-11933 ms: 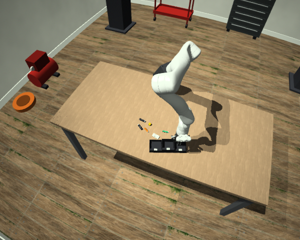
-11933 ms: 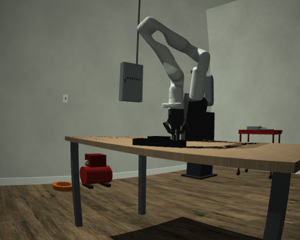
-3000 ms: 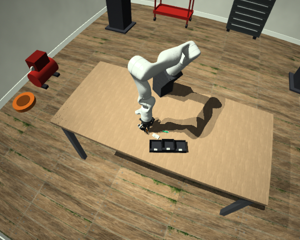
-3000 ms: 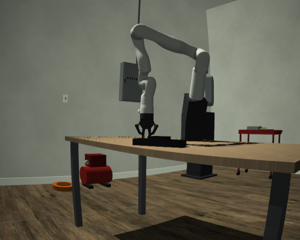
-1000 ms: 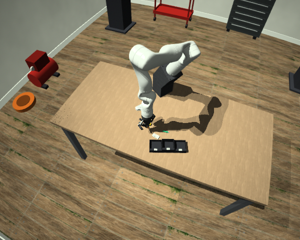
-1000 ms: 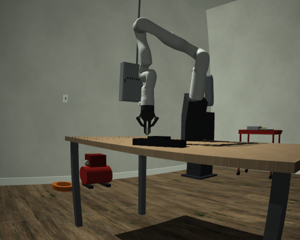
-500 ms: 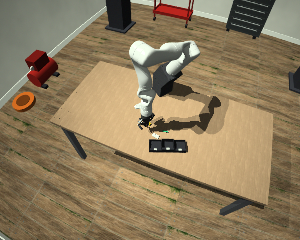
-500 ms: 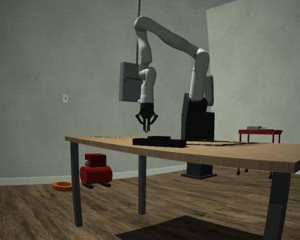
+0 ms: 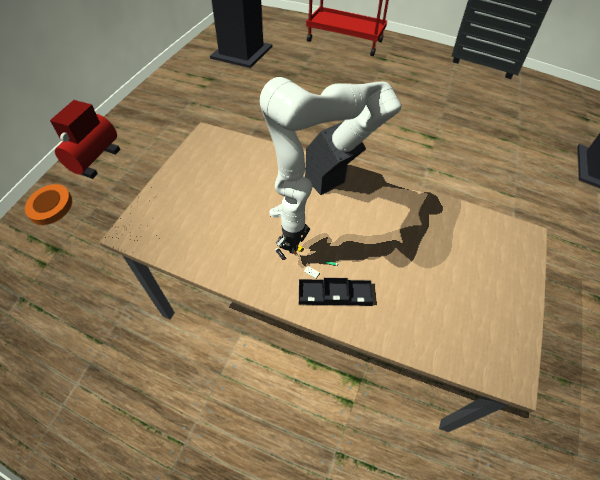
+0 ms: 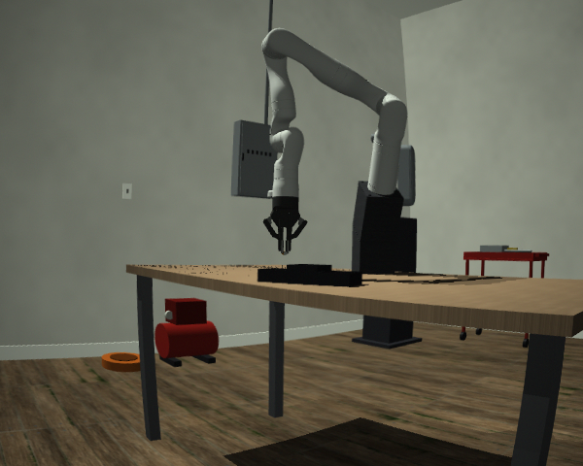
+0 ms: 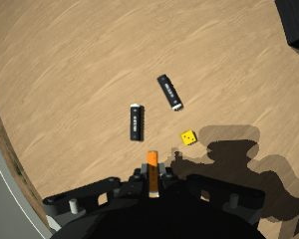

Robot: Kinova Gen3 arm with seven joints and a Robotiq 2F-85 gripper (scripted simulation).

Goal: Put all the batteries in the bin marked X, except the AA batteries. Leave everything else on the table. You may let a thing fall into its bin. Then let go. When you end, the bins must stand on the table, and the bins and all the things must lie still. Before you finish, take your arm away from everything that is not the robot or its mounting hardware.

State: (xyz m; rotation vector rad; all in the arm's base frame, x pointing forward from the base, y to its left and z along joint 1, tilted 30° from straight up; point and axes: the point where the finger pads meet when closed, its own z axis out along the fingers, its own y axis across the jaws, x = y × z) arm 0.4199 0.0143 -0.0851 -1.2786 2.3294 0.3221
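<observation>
The white domino is 8 cm to the left of my hand, 8 cm below it and 2 cm ahead of it. Also, from my hand: orange battery 2 cm below; then yellow die 8 cm below, 6 cm behind; then green battery 13 cm to the left, 8 cm below, 5 cm behind.
</observation>
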